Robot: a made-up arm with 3 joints.
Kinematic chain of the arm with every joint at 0, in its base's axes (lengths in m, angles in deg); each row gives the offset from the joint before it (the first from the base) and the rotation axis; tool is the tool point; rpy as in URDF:
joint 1: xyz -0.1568 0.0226 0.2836 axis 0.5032 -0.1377 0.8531
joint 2: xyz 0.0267 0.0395 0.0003 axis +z
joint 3: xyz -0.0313 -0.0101 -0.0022 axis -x
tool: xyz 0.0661 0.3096 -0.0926 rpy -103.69 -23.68 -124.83
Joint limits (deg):
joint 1: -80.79..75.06
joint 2: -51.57..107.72
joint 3: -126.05..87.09
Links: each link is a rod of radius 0.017 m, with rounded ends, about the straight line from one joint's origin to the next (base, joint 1, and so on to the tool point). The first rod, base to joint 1, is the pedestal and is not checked.
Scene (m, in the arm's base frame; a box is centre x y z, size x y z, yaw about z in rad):
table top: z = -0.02
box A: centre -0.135 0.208 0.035 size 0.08 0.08 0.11 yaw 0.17
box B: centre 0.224 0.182 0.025 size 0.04 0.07 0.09 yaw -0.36
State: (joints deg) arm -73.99 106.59 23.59
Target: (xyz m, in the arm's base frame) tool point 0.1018 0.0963 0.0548
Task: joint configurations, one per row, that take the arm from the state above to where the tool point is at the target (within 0.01 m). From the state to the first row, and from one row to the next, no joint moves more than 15 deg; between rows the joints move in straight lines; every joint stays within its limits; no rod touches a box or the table.
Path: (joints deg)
1: -75.12 106.36 11.11
2: -76.26 106.13 -1.38
3: -77.39 105.90 -13.86
4: -78.52 105.68 -26.35
5: -79.66 105.45 -38.83
6: -80.79 105.22 -51.32
7: -80.31 91.90 -45.68
8: -79.83 78.58 -40.03
9: -79.35 65.25 -34.39
10: -78.87 51.93 -28.75
11: -78.39 38.61 -23.11
12: -77.91 25.29 -17.47
13: -77.43 11.97 -11.83

